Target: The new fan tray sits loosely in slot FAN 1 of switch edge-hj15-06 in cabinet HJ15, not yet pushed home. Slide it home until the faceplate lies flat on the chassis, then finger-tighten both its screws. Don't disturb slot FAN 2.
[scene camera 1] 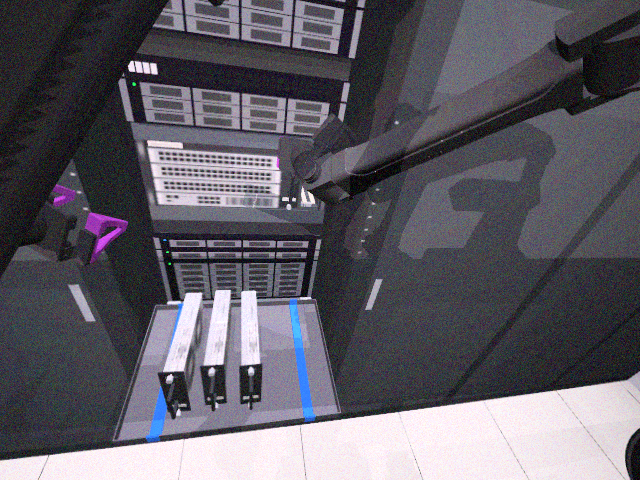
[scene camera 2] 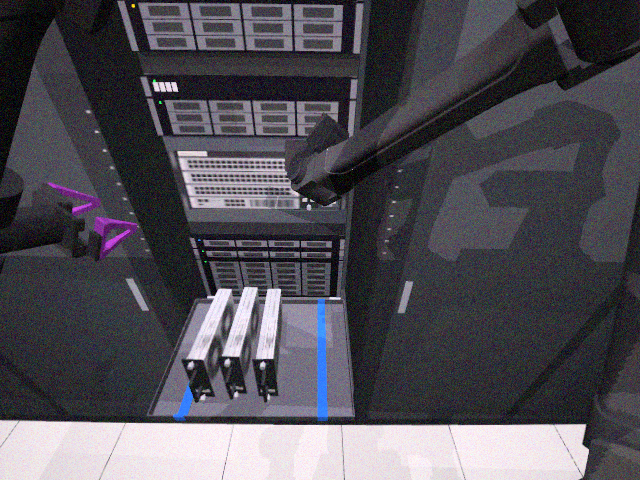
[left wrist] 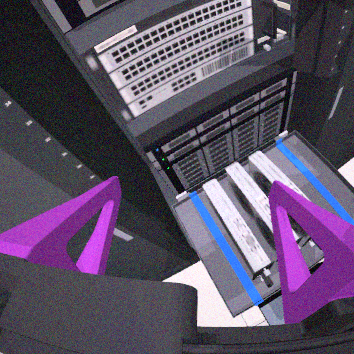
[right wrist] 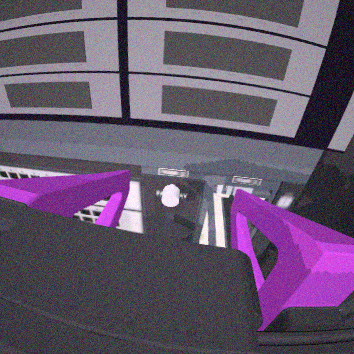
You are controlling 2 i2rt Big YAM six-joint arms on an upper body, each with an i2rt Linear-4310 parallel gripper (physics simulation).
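Note:
The white-fronted switch (scene camera 1: 217, 178) (scene camera 2: 235, 180) (left wrist: 185, 55) has a dark fan-tray faceplate (right wrist: 162, 215) at its right end. The tray's upper screw (right wrist: 170, 195) shows in the right wrist view; its lower screw (scene camera 1: 288, 206) (scene camera 2: 308, 206) (left wrist: 267, 47) shows below my right gripper in the scene views. Beside it is a bay with pale strips (right wrist: 219, 220). Slot labels are unreadable, and whether the faceplate is flush is unclear. My right gripper (right wrist: 181, 189) is partly open, fingers either side of the upper screw, apart from it. My left gripper (scene camera 1: 100, 208) (scene camera 2: 117, 213) (left wrist: 194, 185) is open and empty, left of the rack.
Three fan modules (scene camera 1: 250, 330) (scene camera 2: 268, 325) (left wrist: 237, 227) stand on the pull-out shelf (scene camera 1: 279, 382) (scene camera 2: 299, 382) (left wrist: 200, 220) below, between blue tape strips. Drive-bay servers (scene camera 1: 214, 108) (scene camera 2: 230, 116) (right wrist: 220, 105) are above the switch. Dark cabinet panels flank the rack; my right arm crosses from the upper right.

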